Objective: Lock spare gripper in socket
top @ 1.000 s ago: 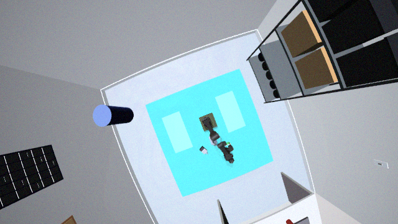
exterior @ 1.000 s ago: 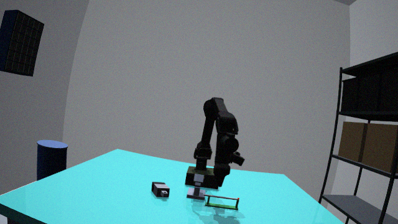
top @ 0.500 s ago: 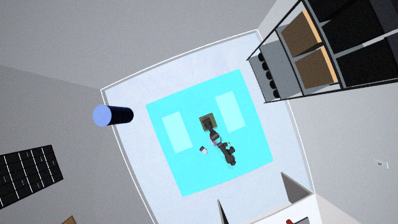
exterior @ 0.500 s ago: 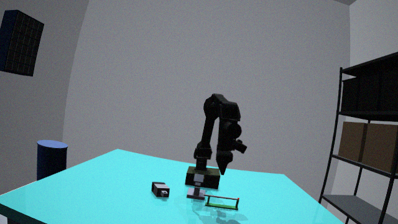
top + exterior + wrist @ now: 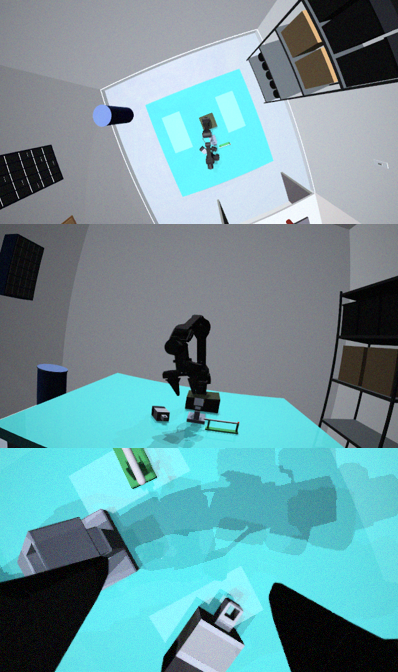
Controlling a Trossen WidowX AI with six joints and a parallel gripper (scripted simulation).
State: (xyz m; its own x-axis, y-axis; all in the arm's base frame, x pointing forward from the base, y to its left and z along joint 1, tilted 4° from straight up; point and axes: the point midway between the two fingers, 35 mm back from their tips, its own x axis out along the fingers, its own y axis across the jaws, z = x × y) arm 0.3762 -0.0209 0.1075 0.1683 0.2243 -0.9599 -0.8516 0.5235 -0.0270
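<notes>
My gripper tip is 2 cm past the spare gripper, 10 cm to the left of it and 12 cm above it. Also, from my gripper tip: green stand 2 cm behind, 17 cm to the left, 12 cm below; then grey mount 10 cm behind, 5 cm to the left, 9 cm below.
</notes>
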